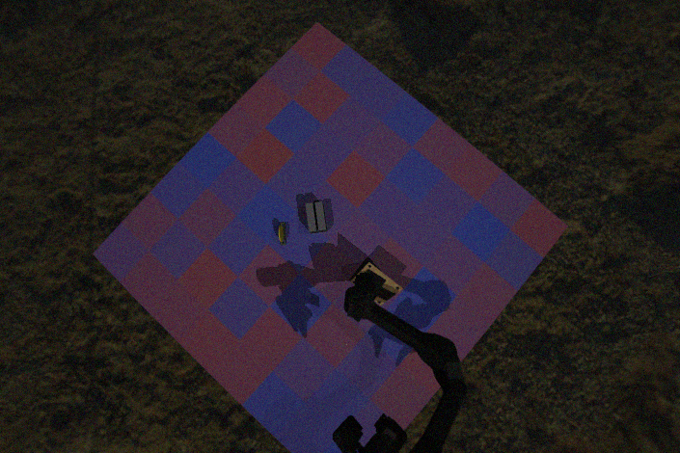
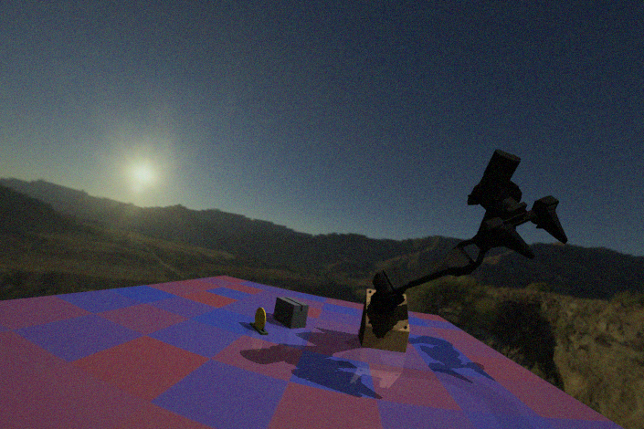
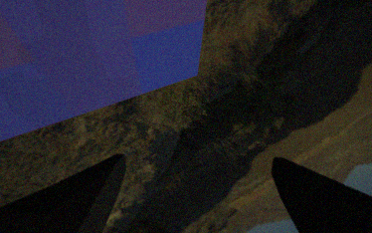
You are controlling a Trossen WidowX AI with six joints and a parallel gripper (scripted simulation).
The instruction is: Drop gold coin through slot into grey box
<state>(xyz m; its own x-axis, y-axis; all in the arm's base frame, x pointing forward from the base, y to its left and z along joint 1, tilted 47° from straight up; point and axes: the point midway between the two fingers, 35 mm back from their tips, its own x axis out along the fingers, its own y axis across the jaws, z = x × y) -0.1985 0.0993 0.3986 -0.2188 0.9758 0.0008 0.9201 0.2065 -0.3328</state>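
The gold coin is 54 cm ahead of my gripper tip, 34 cm to the right of it and 29 cm below it.
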